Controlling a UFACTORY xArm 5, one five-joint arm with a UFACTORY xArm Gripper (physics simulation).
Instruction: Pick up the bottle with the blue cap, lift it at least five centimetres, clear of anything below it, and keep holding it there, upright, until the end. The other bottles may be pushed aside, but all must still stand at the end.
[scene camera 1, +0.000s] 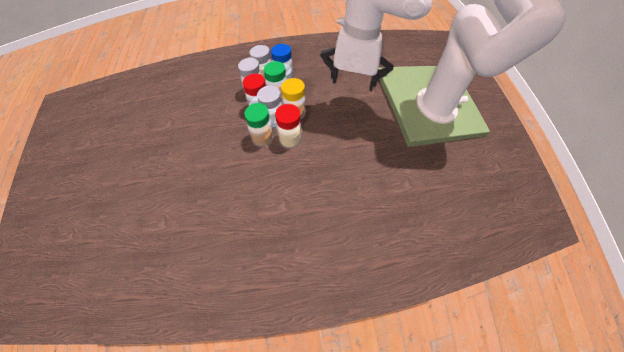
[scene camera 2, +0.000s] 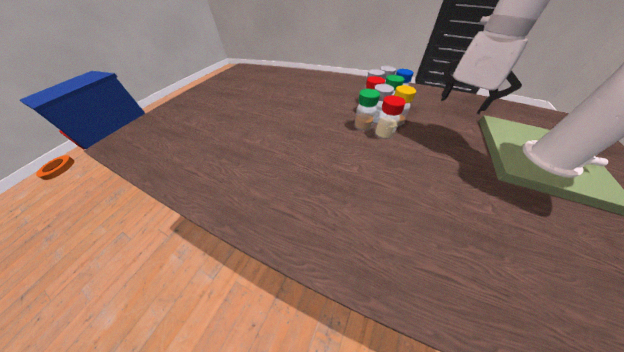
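Pixels of known places: gripper, fingertip midpoint: (scene camera 1: 353, 83) (scene camera 2: 460, 105); arm's base, origin of the base link: (scene camera 1: 436, 105) (scene camera 2: 549, 158).
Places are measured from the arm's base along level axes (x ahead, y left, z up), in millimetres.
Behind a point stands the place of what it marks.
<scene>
The bottle with the blue cap (scene camera 1: 281, 53) @(z 80, x 387, y -222 mm) (scene camera 2: 404, 76) @(z 73, x 386, y -212 mm) stands upright at the back right corner of a tight group of bottles; its lower part is partly hidden by the others. A green-capped bottle (scene camera 1: 275, 72) @(z 80, x 418, y -152 mm) (scene camera 2: 395, 82) @(z 76, x 417, y -143 mm) stands close in front of it, and a grey-capped bottle (scene camera 1: 259, 54) @(z 80, x 444, y -239 mm) (scene camera 2: 388, 71) @(z 78, x 440, y -228 mm) stands to its left. A yellow-capped bottle (scene camera 1: 293, 90) @(z 80, x 391, y -77 mm) (scene camera 2: 405, 94) @(z 77, x 391, y -65 mm) stands further forward. My gripper (scene camera 1: 353, 85) @(z 63, x 240, y -75 mm) (scene camera 2: 463, 104) @(z 63, x 240, y -75 mm) is open and empty, above the table, to the right of the blue-capped bottle and apart from it.
Other standing bottles are grey-capped (scene camera 1: 248, 67) @(z 80, x 481, y -196 mm), red-capped (scene camera 1: 254, 84) @(z 80, x 476, y -128 mm), grey-capped (scene camera 1: 269, 96) @(z 80, x 449, y -76 mm), green-capped (scene camera 1: 257, 115) @(z 80, x 486, y -29 mm) (scene camera 2: 369, 98) @(z 77, x 485, y -13 mm) and red-capped (scene camera 1: 288, 117) @(z 80, x 422, y -2 mm) (scene camera 2: 393, 105) @(z 78, x 424, y 11 mm). The arm's base stands on a green board (scene camera 1: 407, 107) @(z 0, x 94, y -14 mm) (scene camera 2: 505, 165) @(z 1, x 133, y 64 mm) at the right. A blue bin (scene camera 2: 95, 110) is beyond the table's left edge.
</scene>
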